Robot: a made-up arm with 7 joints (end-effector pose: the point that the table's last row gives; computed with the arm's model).
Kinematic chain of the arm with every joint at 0, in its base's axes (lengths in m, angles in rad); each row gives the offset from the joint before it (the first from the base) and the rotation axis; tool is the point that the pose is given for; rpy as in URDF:
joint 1: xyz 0 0 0.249 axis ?
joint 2: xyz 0 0 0 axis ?
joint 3: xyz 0 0 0.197 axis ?
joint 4: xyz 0.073 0 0 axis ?
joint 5: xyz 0.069 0 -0.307 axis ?
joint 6: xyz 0 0 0 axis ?
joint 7: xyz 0.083 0 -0.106 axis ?
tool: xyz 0 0 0 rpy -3.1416 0 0
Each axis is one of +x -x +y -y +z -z.
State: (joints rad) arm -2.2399 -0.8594 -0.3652 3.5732 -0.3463 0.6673 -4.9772
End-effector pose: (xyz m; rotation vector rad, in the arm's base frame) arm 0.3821 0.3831 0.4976 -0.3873 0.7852 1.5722
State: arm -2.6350 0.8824 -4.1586 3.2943 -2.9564 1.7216 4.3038
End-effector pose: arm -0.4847 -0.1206 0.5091 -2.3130 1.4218 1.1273
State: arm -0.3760 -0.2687 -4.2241 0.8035 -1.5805 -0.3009 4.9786
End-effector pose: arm -0.1399 0.3757 0.1540 -1.9759 1.8671 0.8046
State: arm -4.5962 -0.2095 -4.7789 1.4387 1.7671 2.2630 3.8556
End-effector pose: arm -0.3733 -0.2006 0.4729 1.6344 -0.0805 1.2038
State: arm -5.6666 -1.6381 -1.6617 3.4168 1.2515 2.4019 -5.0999
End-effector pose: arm -0.3954 -0.2568 0.3458 -0.5948 0.7348 -1.3220
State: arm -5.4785 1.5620 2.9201 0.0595 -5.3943 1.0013 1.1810
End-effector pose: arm -0.1608 -0.1715 0.3908 0.7757 2.0566 -1.3308
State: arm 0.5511 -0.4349 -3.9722 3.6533 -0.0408 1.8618 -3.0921
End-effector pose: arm -0.1434 -0.1295 0.7507 -2.0562 0.0360 1.8506
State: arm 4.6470 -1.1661 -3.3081 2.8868 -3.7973 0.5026 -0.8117
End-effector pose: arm 0.0766 0.6318 0.3801 -1.0604 -0.2580 0.1044
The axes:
joint 1: +z
joint 2: +y
joint 3: +z
joint 4: -y
joint 5: -z
joint 6: +y
joint 7: -z

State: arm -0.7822 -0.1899 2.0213 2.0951 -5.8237 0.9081 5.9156
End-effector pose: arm 0.0692 0.4705 0.6536 -1.4754 -1.6089 -1.0231
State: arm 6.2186 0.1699 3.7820 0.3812 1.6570 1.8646 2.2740
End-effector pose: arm -0.1816 -0.2560 0.1722 1.3688 0.3300 0.6766
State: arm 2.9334 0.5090 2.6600 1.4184 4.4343 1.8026 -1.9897
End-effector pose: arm 0.1122 -0.3422 0.6282 1.8922 0.7438 -1.9077
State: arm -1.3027 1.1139 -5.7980 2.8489 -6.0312 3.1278 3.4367
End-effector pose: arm 0.1882 -0.3620 0.3145 -0.7261 -1.7796 -1.1069
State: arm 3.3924 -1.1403 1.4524 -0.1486 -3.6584 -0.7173 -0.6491
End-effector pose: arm -0.1424 -0.0063 0.2535 -0.6585 -1.4905 -0.1920
